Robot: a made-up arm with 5 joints.
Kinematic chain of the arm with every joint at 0, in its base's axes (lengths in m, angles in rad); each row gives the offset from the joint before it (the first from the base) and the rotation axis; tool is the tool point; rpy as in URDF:
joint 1: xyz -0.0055 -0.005 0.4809 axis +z
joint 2: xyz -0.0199 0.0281 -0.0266 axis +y
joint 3: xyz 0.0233 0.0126 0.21 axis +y
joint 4: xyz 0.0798 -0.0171 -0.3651 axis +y
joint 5: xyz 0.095 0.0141 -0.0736 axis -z
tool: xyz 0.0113 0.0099 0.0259 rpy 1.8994 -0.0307 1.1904
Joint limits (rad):
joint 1: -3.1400..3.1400
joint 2: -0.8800..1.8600
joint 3: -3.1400..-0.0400
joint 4: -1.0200..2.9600
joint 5: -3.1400..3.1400
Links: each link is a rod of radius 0.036 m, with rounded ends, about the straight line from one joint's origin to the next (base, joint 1, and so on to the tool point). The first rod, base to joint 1, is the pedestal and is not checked.
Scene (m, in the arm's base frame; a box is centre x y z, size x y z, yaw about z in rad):
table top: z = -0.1
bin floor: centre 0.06 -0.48 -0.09 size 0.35 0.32 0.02 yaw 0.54
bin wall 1: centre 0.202 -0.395 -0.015 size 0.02 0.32 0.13 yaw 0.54
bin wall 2: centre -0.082 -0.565 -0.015 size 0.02 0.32 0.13 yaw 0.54
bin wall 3: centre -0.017 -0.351 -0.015 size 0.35 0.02 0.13 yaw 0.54
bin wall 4: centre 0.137 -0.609 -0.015 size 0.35 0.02 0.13 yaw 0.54
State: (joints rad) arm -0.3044 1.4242 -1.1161 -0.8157 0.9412
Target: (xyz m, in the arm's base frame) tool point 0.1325 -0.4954 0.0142
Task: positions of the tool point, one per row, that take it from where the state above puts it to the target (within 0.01 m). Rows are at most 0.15 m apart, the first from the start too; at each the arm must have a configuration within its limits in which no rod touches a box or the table.
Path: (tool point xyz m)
1: 0.3296 -0.1529 0.1306
2: 0.3554 -0.2729 0.1816
3: 0.3373 -0.3987 0.2529
4: 0.2769 -0.4476 0.2202
5: 0.2072 -0.4804 0.1871
6: 0.1325 -0.4954 0.1552
7: 0.1347 -0.5059 0.1076
8: 0.1347 -0.5059 0.0598
9: 0.1325 -0.4954 0.0142

